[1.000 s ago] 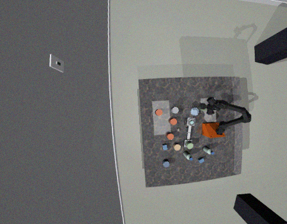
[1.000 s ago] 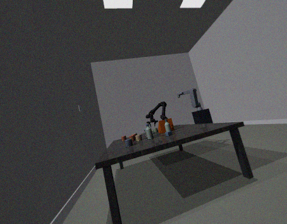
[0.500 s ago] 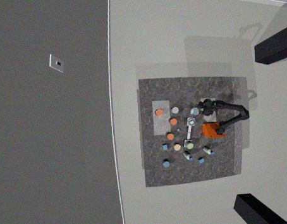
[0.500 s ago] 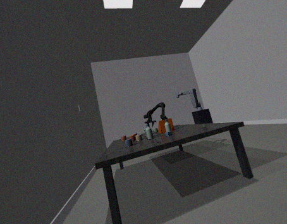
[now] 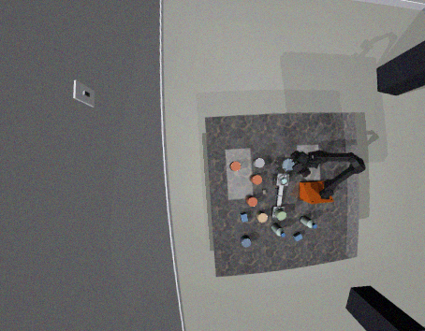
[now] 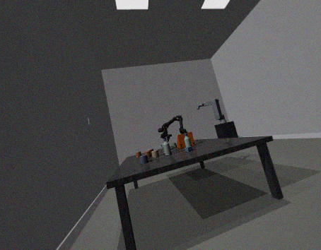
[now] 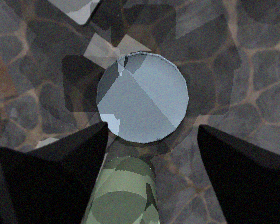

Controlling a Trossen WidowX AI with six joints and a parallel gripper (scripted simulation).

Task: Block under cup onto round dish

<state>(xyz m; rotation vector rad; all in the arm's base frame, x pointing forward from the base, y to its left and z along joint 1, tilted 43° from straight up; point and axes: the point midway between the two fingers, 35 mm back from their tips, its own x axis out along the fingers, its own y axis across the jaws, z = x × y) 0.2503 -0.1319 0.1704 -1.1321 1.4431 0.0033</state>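
Right now the pale blue round dish is 10 cm below my gripper tip. Also, from my gripper tip: balance beam: 6 cm ahead, 24 cm to the left, 7 cm below; grey round object: 26 cm ahead, 7 cm below.
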